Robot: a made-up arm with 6 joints.
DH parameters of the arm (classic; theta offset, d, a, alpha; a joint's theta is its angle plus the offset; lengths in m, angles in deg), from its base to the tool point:
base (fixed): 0 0 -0.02 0
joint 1: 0 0.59 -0.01 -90
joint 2: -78.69 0 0.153 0
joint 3: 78.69 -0.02 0.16 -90
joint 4: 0 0.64 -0.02 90
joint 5: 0 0.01 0.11 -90
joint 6: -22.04 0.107 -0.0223 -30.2
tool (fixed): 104.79 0.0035 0 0
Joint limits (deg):
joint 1: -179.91..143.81
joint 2: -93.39..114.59
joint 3: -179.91..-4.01
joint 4: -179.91..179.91
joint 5: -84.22..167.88
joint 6: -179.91..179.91
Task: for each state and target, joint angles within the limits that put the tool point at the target. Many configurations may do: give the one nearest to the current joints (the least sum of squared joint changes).
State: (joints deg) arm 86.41 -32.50 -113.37 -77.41 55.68 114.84
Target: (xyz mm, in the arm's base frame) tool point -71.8 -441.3 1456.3
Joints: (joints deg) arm 76.47 -42.91 -153.15 -93.79 51.95 150.90
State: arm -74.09 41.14 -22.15 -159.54 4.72 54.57
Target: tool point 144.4 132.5 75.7
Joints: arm -129.38 39.84 -7.34 -137.34 -32.46 54.39
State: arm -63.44 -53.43 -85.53 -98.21 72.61 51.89
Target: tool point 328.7 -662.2 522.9
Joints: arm -54.05 -10.67 -51.99 -95.74 66.45 53.22
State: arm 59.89 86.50 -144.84 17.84 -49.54 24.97
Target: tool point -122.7 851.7 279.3
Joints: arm 98.97 93.87 -144.26 13.44 -13.30 26.39
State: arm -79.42 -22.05 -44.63 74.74 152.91 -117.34
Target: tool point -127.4 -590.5 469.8
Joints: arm -115.92 -10.97 -44.52 74.83 139.82 -117.57
